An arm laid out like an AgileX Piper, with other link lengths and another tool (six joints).
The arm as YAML. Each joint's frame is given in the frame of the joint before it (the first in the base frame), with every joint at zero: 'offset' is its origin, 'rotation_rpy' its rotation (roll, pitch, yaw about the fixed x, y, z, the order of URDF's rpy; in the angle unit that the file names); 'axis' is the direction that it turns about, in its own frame. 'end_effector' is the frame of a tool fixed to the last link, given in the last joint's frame.
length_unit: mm
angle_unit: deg
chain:
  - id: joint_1
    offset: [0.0, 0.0, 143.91]
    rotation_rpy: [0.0, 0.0, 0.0]
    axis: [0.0, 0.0, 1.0]
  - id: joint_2
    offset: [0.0, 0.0, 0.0]
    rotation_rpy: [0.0, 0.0, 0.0]
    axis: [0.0, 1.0, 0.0]
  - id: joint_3
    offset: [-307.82, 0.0, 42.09]
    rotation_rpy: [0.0, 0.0, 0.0]
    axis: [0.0, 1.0, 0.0]
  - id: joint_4
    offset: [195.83, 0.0, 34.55]
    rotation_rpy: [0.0, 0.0, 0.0]
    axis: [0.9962, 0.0, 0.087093]
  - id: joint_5
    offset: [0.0, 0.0, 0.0]
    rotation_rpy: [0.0, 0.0, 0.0]
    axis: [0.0, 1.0, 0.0]
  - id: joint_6
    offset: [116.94, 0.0, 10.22]
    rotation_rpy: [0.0, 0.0, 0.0]
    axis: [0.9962, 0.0, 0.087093]
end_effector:
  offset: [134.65, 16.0, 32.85]
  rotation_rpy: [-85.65, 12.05, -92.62]
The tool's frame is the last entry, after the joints.
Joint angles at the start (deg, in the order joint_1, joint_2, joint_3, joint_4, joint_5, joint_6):
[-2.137, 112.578, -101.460, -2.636, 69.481, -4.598]
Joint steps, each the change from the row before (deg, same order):
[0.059, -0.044, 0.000, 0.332, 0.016, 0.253]
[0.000, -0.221, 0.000, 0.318, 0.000, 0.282]
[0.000, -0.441, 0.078, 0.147, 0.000, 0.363]
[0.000, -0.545, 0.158, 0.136, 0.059, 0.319]
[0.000, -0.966, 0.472, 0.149, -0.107, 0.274]
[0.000, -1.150, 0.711, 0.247, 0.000, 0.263]
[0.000, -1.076, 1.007, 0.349, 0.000, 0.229]
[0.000, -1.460, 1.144, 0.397, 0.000, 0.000]
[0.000, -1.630, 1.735, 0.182, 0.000, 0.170]
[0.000, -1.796, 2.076, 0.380, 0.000, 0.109]
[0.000, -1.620, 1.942, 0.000, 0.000, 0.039]
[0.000, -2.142, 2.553, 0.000, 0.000, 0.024]
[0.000, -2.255, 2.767, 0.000, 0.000, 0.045]
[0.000, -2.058, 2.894, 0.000, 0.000, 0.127]
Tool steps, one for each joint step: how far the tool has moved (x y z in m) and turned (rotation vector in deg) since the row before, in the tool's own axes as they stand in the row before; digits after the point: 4 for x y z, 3 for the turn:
[-0.0017, 0.0001, -0.0005, -0.031, -0.326, 0.313]
[-0.0011, -0.0003, -0.0018, 0.154, -0.322, 0.412]
[-0.0002, -0.0003, -0.0031, 0.314, -0.182, 0.446]
[-0.0001, 0.0002, -0.0035, 0.282, -0.169, 0.396]
[0.0001, 0.0006, -0.0056, 0.552, -0.223, 0.375]
[-0.0001, 0.0022, -0.0060, 0.375, -0.292, 0.384]
[-0.0004, 0.0040, -0.0044, -0.005, -0.333, 0.353]
[-0.0004, 0.0044, -0.0066, 0.243, -0.416, 0.159]
[0.0008, 0.0072, -0.0054, -0.145, -0.152, 0.224]
[0.0003, 0.0092, -0.0051, -0.349, -0.306, 0.220]
[0.0017, 0.0087, -0.0040, -0.319, 0.053, 0.019]
[0.0023, 0.0116, -0.0049, -0.406, 0.068, -0.001]
[0.0025, 0.0130, -0.0044, -0.507, 0.085, 0.013]
[0.0026, 0.0140, -0.0022, -0.831, 0.140, 0.075]

